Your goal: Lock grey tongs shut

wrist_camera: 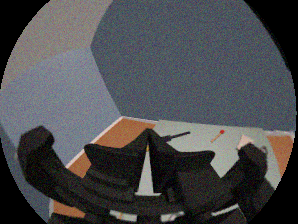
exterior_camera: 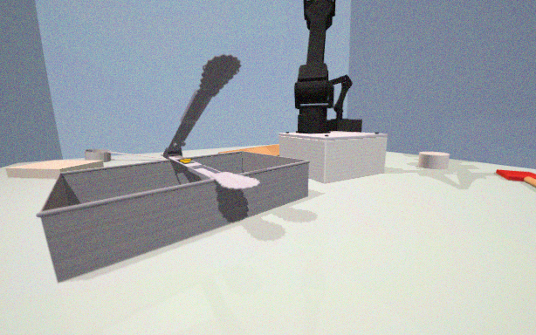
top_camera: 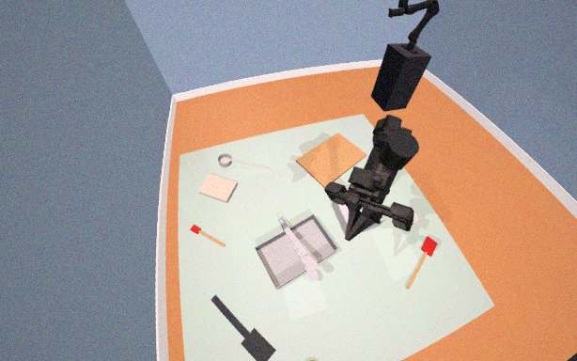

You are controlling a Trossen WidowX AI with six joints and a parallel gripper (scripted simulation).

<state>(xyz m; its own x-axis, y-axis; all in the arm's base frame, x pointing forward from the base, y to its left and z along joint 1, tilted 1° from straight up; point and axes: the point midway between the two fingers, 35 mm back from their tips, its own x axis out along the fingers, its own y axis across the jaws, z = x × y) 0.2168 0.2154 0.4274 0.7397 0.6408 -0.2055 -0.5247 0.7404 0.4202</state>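
My gripper tip is 7 cm short of the grey roasting tin, 11 cm to the left of it and 48 cm above it. Round my gripper tip: wooden board: 28 cm behind, 57 cm to the right, 50 cm below; white puck: 52 cm behind, 10 cm to the right, 49 cm below; black spatula: 35 cm ahead, 15 cm to the left, 51 cm below.
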